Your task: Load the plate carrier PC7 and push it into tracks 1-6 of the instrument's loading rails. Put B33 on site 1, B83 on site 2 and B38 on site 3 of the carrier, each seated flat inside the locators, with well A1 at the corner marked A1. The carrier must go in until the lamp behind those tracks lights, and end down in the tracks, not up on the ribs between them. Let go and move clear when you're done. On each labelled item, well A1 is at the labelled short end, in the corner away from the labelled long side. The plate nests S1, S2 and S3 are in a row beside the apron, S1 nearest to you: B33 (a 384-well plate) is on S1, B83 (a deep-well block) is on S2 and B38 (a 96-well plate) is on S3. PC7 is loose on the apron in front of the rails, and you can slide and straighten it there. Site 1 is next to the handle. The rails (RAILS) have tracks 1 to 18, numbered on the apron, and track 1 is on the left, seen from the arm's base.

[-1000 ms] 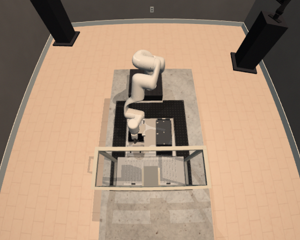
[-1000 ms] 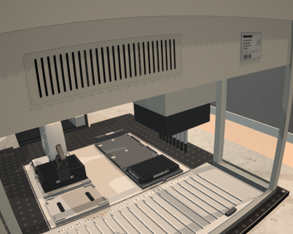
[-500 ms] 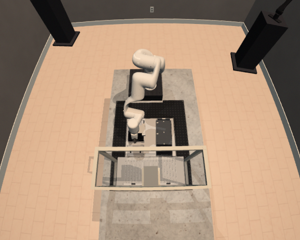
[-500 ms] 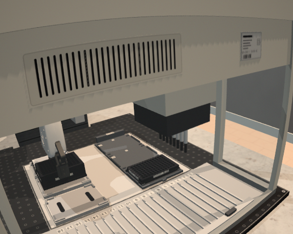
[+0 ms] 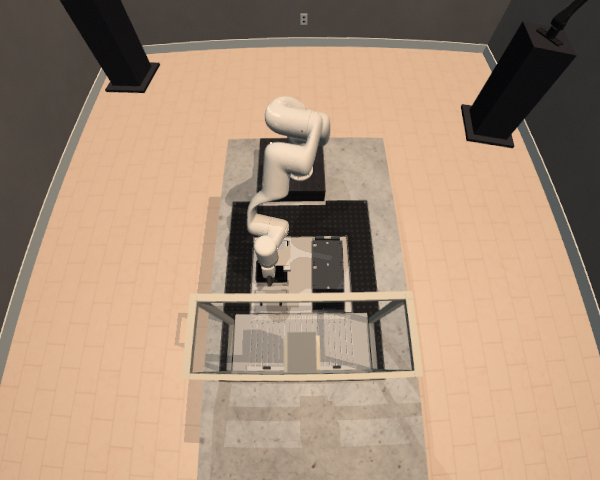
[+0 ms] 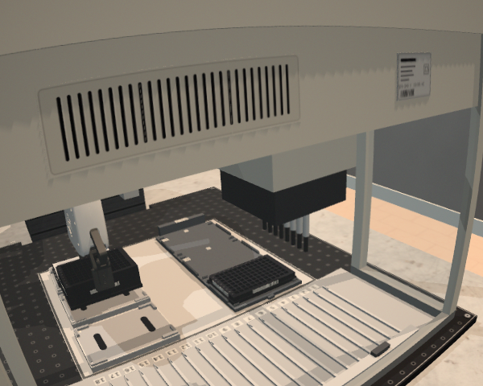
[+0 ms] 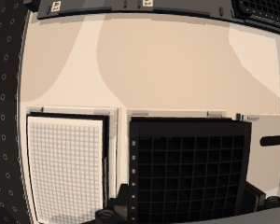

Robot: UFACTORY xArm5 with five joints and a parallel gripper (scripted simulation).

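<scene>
My hand is 30 mm past the plate carrier, 240 mm to the right of it and 50 mm above it. Round my hand: plate (80 mm ahead, 250 mm to the left, 50 mm below).
</scene>
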